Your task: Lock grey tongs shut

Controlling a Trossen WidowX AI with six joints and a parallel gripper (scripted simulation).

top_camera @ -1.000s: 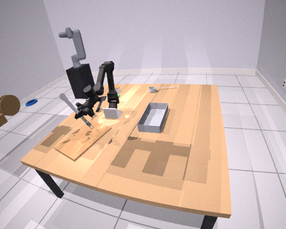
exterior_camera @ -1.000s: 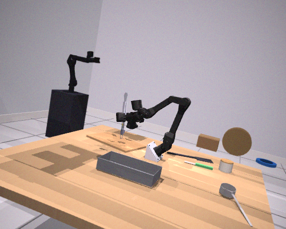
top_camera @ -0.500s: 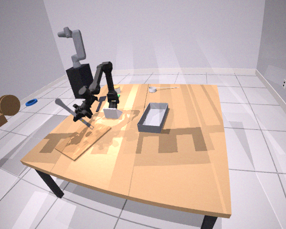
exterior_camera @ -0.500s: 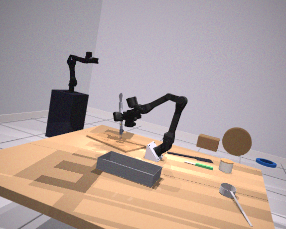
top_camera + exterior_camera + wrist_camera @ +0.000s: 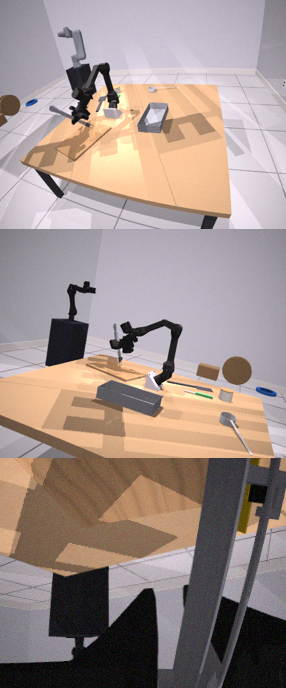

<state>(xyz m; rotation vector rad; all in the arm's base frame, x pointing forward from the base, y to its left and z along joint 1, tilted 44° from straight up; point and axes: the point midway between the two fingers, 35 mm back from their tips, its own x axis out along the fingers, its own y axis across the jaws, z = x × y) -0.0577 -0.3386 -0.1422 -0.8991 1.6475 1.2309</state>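
The wooden board lies 4 cm to the left of my gripper tip and 15 cm below it. Round my gripper tip: black spatula: 17 cm behind, 56 cm to the left, 15 cm below; then green-handled tool: 3 cm behind, 61 cm to the left, 15 cm below; then roasting tin: 44 cm ahead, 34 cm to the left, 12 cm below.
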